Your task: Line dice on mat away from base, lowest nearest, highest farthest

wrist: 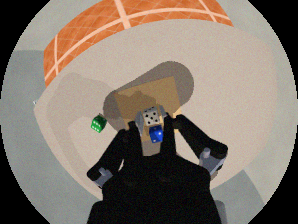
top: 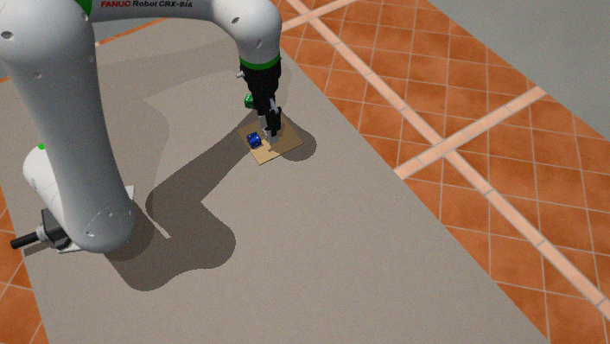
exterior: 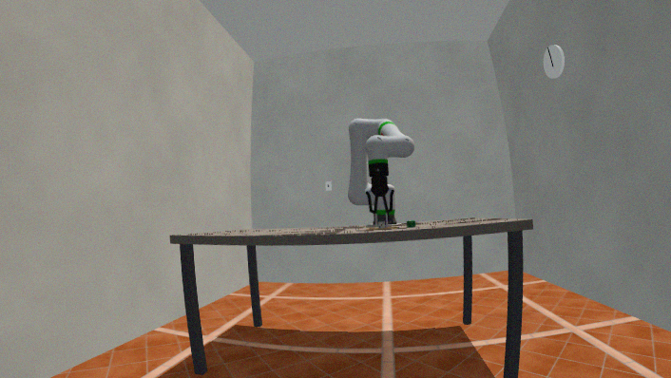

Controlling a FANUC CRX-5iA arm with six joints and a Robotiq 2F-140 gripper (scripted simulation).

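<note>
Right now my hand is 20 mm above the white die. From my hand the other things lie so: blue die: 50 mm behind, 20 mm below; then green die: 140 mm to the left, 20 mm below; then tan mat: 40 mm below.
</note>
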